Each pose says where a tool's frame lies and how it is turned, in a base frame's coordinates. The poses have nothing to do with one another.
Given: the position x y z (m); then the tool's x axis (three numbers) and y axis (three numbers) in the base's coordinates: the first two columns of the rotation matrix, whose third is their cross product.
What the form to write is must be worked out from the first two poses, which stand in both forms.
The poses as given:
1: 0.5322 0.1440 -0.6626 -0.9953 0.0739 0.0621 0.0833 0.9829 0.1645
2: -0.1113 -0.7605 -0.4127 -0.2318 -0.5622 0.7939 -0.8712 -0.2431 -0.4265
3: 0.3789 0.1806 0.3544 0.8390 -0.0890 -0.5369 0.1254 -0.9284 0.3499
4: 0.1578 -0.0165 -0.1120 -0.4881 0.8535 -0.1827 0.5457 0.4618 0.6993
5: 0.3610 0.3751 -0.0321 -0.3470 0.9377 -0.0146 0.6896 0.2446 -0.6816
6: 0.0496 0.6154 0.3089 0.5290 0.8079 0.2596 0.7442 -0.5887 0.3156
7: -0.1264 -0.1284 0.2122 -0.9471 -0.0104 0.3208 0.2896 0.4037 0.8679
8: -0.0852 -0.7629 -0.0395 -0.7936 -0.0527 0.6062 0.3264 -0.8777 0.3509
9: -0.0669 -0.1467 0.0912 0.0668 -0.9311 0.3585 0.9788 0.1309 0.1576
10: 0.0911 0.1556 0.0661 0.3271 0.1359 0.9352 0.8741 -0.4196 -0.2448
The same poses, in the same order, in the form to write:
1:
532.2 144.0 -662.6
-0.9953 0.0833 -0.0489
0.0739 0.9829 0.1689
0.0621 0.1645 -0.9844

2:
-111.3 -760.5 -412.7
-0.2318 -0.8712 0.4328
-0.5622 -0.2431 -0.7905
0.7939 -0.4265 -0.4334

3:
378.9 180.6 354.4
0.8390 0.1254 -0.5296
-0.0890 -0.9284 -0.3609
-0.5369 0.3499 -0.7678

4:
157.8 -16.5 -112.0
-0.4881 0.5457 0.6812
0.8535 0.4618 0.2416
-0.1827 0.6993 -0.6912

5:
361.0 375.1 -32.1
-0.3470 0.6896 -0.6356
0.9377 0.2446 -0.2466
-0.0146 -0.6816 -0.7315

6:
49.6 615.4 308.9
0.5290 0.7442 0.4078
0.8079 -0.5887 0.0262
0.2596 0.3156 -0.9127

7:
-126.4 -128.4 212.2
-0.9471 0.2896 -0.1385
-0.0104 0.4037 0.9149
0.3208 0.8679 -0.3793

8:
-85.2 -762.9 -39.5
-0.7936 0.3264 0.5136
-0.0527 -0.8777 0.4763
0.6062 0.3509 0.7137

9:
-66.9 -146.7 91.2
0.0668 0.9788 -0.1937
-0.9311 0.1309 0.3404
0.3585 0.1576 0.9201

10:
91.1 155.6 66.1
0.3271 0.8741 0.3591
0.1359 -0.4196 0.8975
0.9352 -0.2448 -0.2560

